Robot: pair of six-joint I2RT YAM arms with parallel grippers.
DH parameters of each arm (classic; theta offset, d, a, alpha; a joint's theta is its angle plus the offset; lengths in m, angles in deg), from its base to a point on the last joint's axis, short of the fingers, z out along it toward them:
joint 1: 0 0.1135 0.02 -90
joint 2: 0 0 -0.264 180
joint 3: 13.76 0 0.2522 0
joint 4: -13.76 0 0.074 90
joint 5: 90 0 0 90
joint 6: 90 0.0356 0 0
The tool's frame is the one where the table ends.
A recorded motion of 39 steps. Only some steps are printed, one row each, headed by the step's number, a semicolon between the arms.
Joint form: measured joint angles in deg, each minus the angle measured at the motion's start. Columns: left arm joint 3, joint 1, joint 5, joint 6, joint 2, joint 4; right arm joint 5, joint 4, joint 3, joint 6, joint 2, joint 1.
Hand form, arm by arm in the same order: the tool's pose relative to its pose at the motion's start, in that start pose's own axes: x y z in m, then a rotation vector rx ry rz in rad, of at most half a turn. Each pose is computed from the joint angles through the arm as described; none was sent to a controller.
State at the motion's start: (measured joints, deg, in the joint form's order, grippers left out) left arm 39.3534 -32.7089 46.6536 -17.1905 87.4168 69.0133; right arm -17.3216 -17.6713 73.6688 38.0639 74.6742 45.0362
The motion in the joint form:
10: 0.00 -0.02 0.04 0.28 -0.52 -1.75; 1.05 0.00 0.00 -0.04 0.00 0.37
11: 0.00 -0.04 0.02 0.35 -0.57 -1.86; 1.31 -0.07 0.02 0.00 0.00 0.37
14: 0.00 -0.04 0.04 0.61 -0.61 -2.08; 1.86 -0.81 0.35 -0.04 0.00 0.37
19: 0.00 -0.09 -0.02 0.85 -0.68 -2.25; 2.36 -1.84 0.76 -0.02 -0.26 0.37
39: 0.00 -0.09 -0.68 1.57 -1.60 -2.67; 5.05 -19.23 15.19 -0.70 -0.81 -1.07
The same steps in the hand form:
10: 0.0002 -0.0004 -0.0002 -0.0033 0.0143 -0.0108; 0.0008 0.0009 0.0005 0.0100 -0.0071 -0.0027
11: 0.0001 -0.0005 -0.0002 -0.0035 0.0149 -0.0104; 0.0007 0.0008 0.0005 0.0141 -0.0092 -0.0017
14: 0.0003 -0.0005 -0.0002 -0.0038 0.0171 -0.0082; 0.0003 0.0010 -0.0003 0.0259 -0.0097 -0.0004
19: 0.0002 -0.0007 -0.0001 -0.0042 0.0180 -0.0055; -0.0004 0.0021 -0.0027 0.0365 -0.0103 0.0016
39: -0.0040 -0.0022 -0.0006 -0.0135 0.0091 0.0135; -0.0323 0.0333 -0.0472 0.1159 -0.0228 0.0085

